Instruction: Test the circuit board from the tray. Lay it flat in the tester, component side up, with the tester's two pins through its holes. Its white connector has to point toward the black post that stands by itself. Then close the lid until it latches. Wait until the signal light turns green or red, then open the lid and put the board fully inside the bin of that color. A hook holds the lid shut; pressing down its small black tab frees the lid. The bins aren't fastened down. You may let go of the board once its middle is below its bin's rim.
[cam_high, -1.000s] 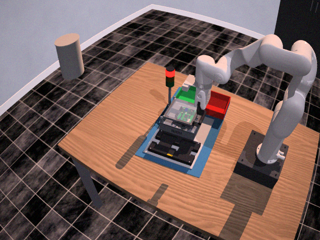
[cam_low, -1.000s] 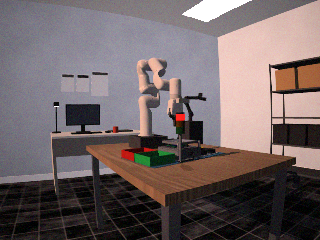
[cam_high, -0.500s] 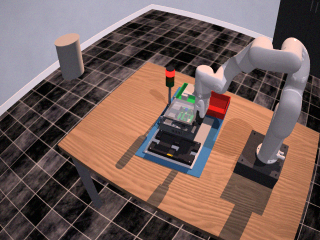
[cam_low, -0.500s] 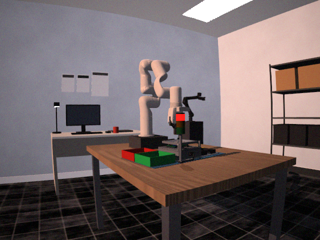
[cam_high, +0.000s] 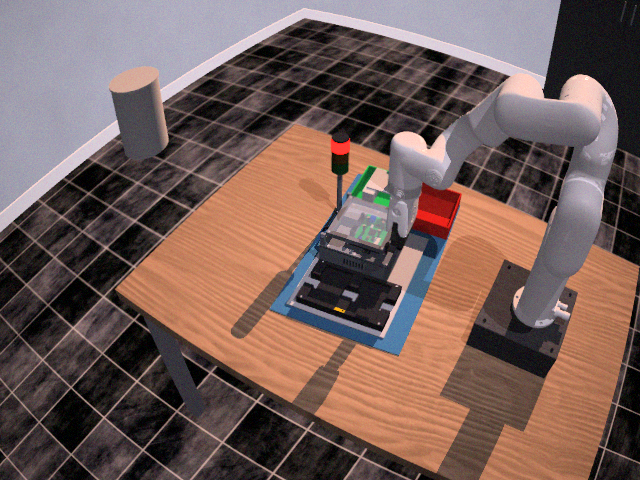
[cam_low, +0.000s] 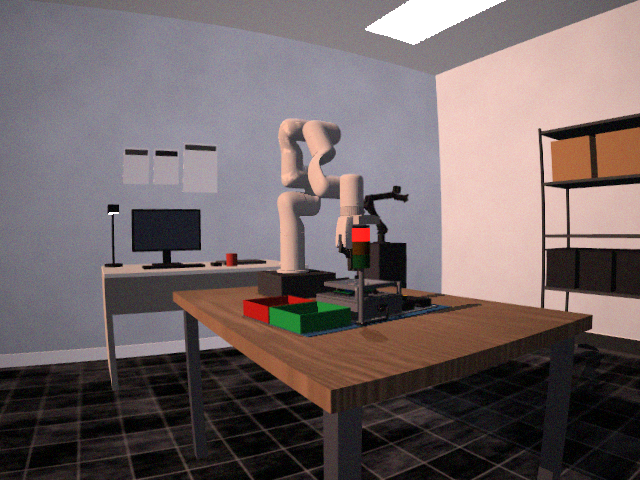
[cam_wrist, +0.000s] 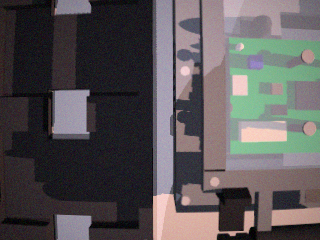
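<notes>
Right now my hand is 2 cm short of the black block and 5 cm above it. From my hand the other things lie so: red bin 26 cm to the right, 12 cm below; then clear lid 9 cm ahead, 6 cm to the right, 5 cm below; then green circuit board 9 cm ahead, 5 cm to the right, 7 cm below.
</notes>
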